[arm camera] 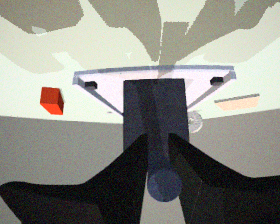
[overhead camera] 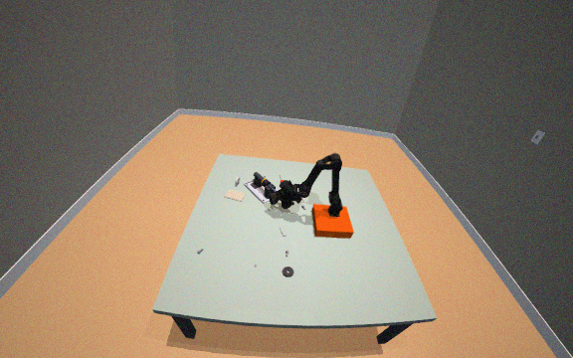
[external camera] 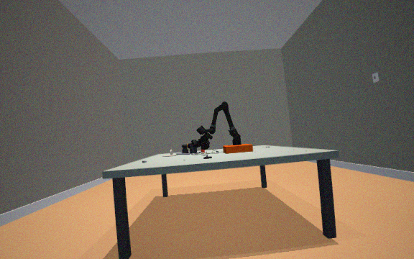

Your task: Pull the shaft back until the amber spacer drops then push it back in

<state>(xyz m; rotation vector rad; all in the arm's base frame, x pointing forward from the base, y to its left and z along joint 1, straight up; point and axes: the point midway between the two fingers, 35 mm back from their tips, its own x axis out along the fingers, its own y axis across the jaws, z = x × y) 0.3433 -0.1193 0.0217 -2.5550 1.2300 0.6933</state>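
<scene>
Right now my gripper tip is 4 cm to the left of the dark round shaft, 3 cm short of it and 2 cm below it. Also, from my gripper tip: amber spacer 9 cm to the right, 7 cm ahead, 2 cm above; then tan pad 25 cm ahead, 6 cm below, 2 cm to the right; then pale ring 25 cm ahead, 14 cm to the right, 3 cm below.
</scene>
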